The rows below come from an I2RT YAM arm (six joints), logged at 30 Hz.
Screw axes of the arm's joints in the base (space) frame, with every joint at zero. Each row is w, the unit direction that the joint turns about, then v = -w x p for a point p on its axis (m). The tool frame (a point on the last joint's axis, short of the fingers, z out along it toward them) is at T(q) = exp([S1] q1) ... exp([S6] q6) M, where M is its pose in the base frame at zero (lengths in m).
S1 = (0, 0, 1, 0, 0, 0)
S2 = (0, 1, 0, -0.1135, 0, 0.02)
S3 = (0, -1, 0, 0.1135, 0, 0.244)
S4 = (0, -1, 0, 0.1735, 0, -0.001)
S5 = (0, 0, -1, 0, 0.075, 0)
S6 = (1, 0, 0, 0, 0.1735, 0)
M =
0 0 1 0.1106
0 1 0 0
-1 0 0 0.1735
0 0 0 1
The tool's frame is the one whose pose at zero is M.
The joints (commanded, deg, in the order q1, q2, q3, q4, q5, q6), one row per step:
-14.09, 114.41, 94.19, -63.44, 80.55, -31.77
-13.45, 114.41, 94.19, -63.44, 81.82, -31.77
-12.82, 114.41, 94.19, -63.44, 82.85, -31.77
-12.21, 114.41, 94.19, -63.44, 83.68, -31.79
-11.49, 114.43, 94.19, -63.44, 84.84, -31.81
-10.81, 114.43, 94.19, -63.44, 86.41, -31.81
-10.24, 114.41, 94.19, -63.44, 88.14, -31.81
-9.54, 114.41, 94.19, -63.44, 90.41, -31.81
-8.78, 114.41, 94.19, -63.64, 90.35, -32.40
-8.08, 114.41, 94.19, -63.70, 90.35, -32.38
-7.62, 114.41, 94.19, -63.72, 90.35, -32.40
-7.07, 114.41, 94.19, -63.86, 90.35, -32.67
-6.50, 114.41, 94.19, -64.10, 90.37, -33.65
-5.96, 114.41, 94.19, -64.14, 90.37, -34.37
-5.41, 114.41, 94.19, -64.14, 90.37, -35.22
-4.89, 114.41, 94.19, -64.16, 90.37, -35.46
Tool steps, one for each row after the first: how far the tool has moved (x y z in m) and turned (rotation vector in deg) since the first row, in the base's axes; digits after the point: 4 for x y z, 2 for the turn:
0.0013, 0.0040, 0.0008, -1.23, 0.30, 0.50
0.0026, 0.0080, 0.0014, -2.22, 0.53, 1.02
0.0038, 0.0119, 0.0019, -3.03, 0.73, 1.54
0.0051, 0.0166, 0.0025, -4.15, 1.00, 2.13
0.0063, 0.0209, 0.0035, -5.68, 1.31, 2.64
0.0072, 0.0247, 0.0047, -7.37, 1.63, 3.01
0.0083, 0.0293, 0.0061, -9.59, 2.05, 3.45
0.0093, 0.0343, 0.0060, -9.39, 2.74, 4.28
0.0104, 0.0389, 0.0060, -9.40, 2.73, 4.98
0.0111, 0.0420, 0.0060, -9.41, 2.73, 5.45
0.0117, 0.0456, 0.0060, -9.35, 3.09, 6.03
0.0122, 0.0495, 0.0059, -9.18, 4.24, 6.69
0.0129, 0.0531, 0.0059, -9.07, 4.95, 7.29
0.0136, 0.0567, 0.0059, -8.96, 5.74, 7.90
0.0142, 0.0602, 0.0059, -8.94, 5.96, 8.44

